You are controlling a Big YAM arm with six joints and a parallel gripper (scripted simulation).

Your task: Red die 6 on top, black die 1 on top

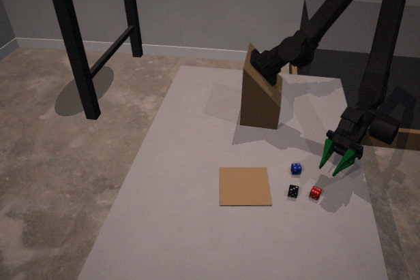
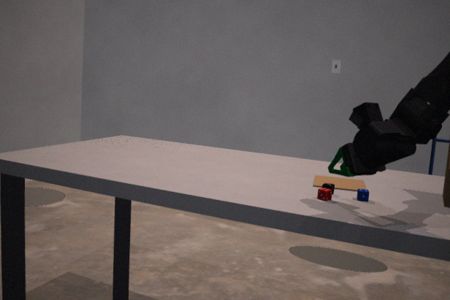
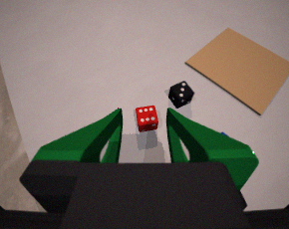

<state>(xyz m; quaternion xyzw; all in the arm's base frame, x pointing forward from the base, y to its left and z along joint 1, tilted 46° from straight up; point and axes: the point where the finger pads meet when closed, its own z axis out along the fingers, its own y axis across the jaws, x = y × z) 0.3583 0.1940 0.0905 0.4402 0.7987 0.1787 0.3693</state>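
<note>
Right now the red die is 7 cm below my hand, 3 cm ahead of it and 2 cm to the right of it. The rest, counted from my hand: black die 8 cm to the right, 7 cm below, 3 cm ahead; tan mat 22 cm to the right, 8 cm below, 2 cm ahead; blue die 7 cm to the right, 7 cm below, 6 cm behind.
</note>
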